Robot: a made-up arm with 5 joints. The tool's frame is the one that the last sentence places.
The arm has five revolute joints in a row. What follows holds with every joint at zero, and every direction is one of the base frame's.
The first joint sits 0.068 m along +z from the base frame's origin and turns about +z.
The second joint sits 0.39 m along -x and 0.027 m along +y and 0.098 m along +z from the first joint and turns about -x.
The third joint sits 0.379 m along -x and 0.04 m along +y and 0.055 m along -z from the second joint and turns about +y.
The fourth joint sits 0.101 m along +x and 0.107 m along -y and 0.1 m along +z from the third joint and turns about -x.
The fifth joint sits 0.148 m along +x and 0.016 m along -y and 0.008 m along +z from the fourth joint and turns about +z.
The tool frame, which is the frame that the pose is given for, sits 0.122 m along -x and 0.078 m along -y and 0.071 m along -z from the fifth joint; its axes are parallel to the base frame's.
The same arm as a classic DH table. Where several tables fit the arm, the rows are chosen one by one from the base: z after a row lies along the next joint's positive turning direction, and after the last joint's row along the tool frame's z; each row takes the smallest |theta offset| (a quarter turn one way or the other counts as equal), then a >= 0, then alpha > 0; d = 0 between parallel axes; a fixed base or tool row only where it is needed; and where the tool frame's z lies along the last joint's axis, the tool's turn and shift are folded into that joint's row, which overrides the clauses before.
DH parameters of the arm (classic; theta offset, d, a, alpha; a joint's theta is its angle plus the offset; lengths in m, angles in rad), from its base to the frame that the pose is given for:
joint 1: 1.5708 0.166 0.027 -1.5708
joint 2: 1.5708 0.769 0.055 1.5708
joint 3: 0 -0.067 -0.1 -1.5708
joint 4: 1.5708 -0.249 0.016 -1.5708
joint 5: -1.0019 0 0.1448 0
tool (fixed): 2.5727 -0.063 0 0

